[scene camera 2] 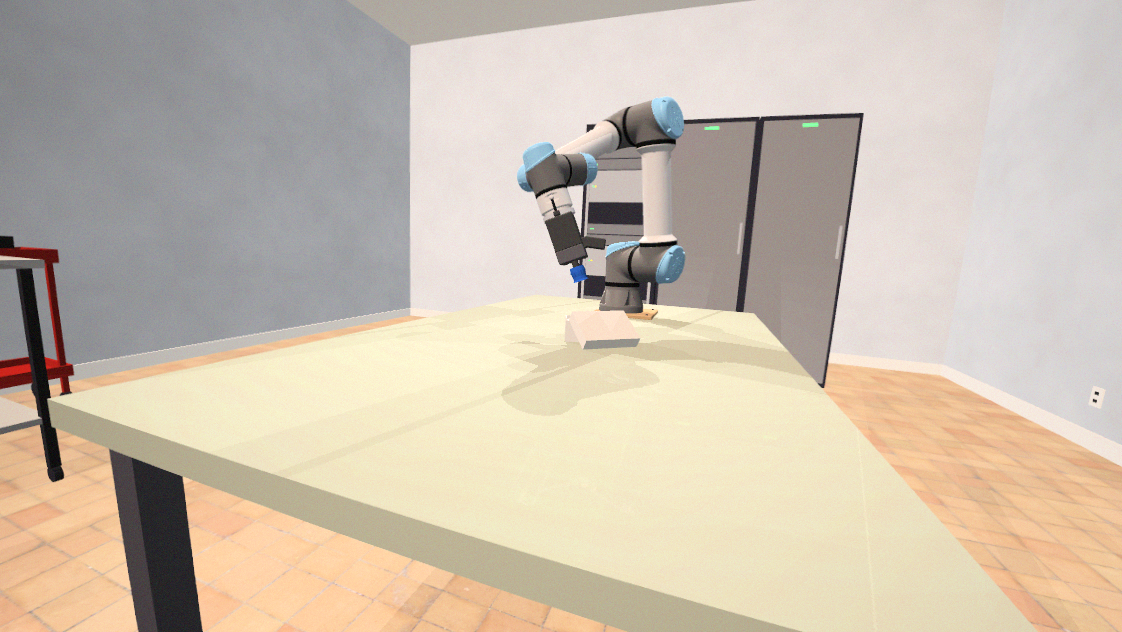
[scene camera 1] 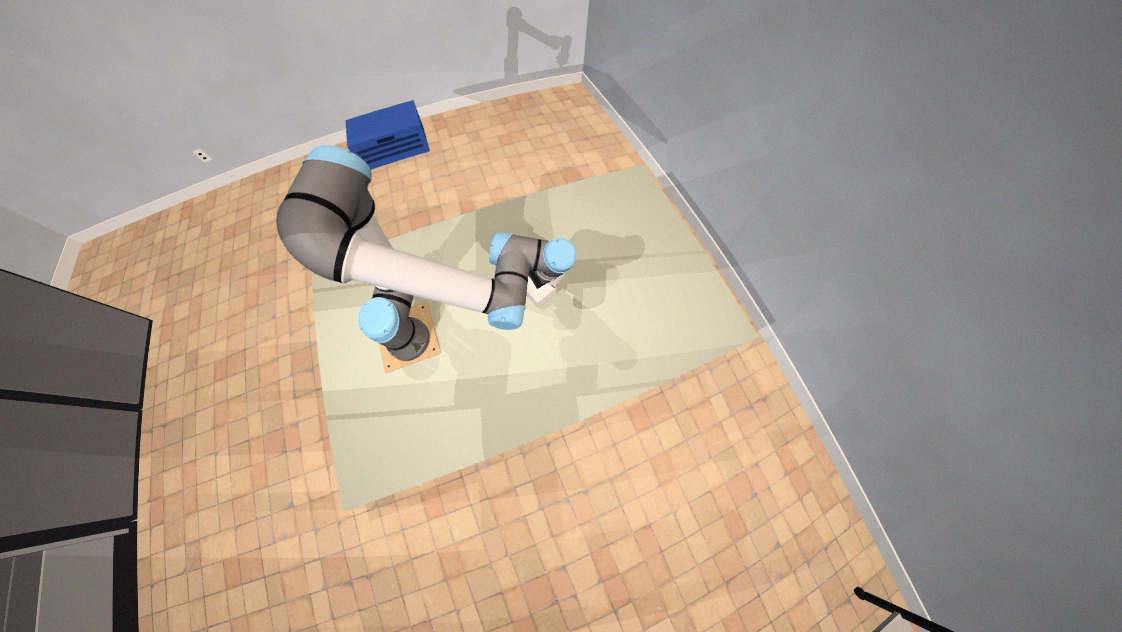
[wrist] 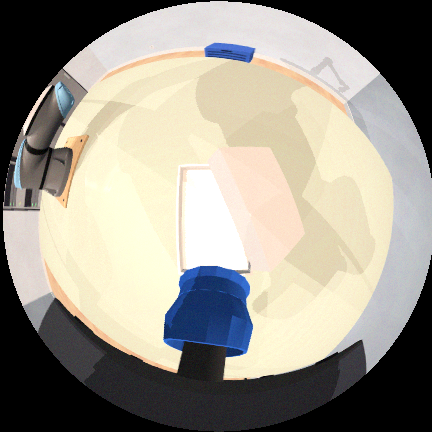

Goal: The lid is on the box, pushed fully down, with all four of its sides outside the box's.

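Seen in the pictures: hand at its tool point: (scene camera 2: 581, 280) (wrist: 213, 290); arm's base at its link origin: (scene camera 2: 620, 310) (scene camera 1: 408, 339) (wrist: 62, 171).
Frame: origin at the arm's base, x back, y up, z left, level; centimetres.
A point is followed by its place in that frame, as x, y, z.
The box (wrist: 180, 220) {-43.6, 3.0, 7.3} (scene camera 2: 570, 330) {-53.1, 1.8, 6.6} stands on the table with much of its white inside showing in the wrist view. The pale pink lid (wrist: 267, 205) {-51.2, 4.7, 13.1} (scene camera 2: 604, 323) {-51.6, 4.1, 14.0} is tilted. Its upper part lies over the box's side away from the robot base, and it slopes down outward toward the table. It covers part of the opening and is not seated around the box. Whether its low edge touches the table is hard to tell. My gripper (scene camera 2: 578, 274) (wrist: 207, 310), a blue suction cup, is open and empty, tilted in the air above the box. In scene camera 1 the arm hides the cup and part of the pale box and lid.
The pale green table (scene camera 1: 659, 314) {-88.1, -0.8, -10.6} (scene camera 2: 471, 471) {-108.1, -0.8, 23.9} carries the robot base on a wooden plate (scene camera 1: 431, 347) {-7.7, -0.1, -4.6} (wrist: 76, 150) {-6.3, 0.3, 7.8}. A blue cabinet (scene camera 1: 388, 133) (wrist: 230, 52) stands on the floor by the wall. Tall grey cabinets (scene camera 2: 808, 235) stand behind the robot, and a red-framed cart (scene camera 2: 53, 314) at the left.
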